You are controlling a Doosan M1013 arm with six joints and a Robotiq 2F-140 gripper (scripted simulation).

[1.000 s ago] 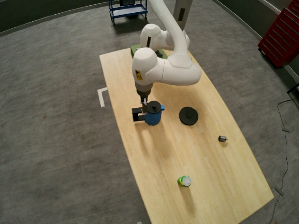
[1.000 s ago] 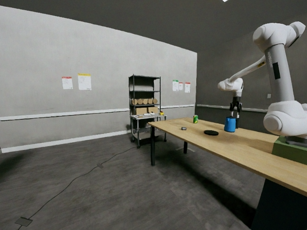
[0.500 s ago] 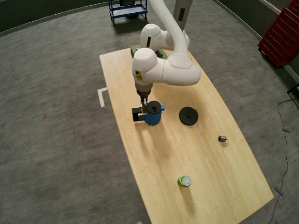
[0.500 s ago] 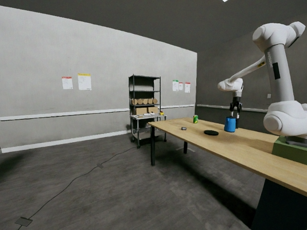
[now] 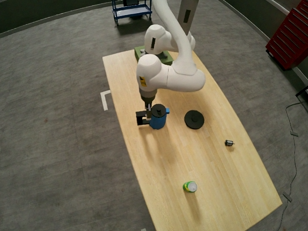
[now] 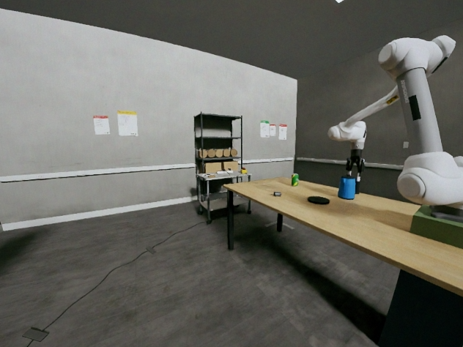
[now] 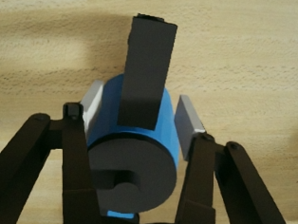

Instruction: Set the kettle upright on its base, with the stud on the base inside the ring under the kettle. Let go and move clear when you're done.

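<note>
Now: hand 10 mm short of the blue kettle, 30 mm to the right of it and 70 mm above it. Round my hand: green can: 510 mm ahead, 10 mm to the left, 100 mm below; then round black base: 140 mm ahead, 310 mm to the left, 150 mm below.
</note>
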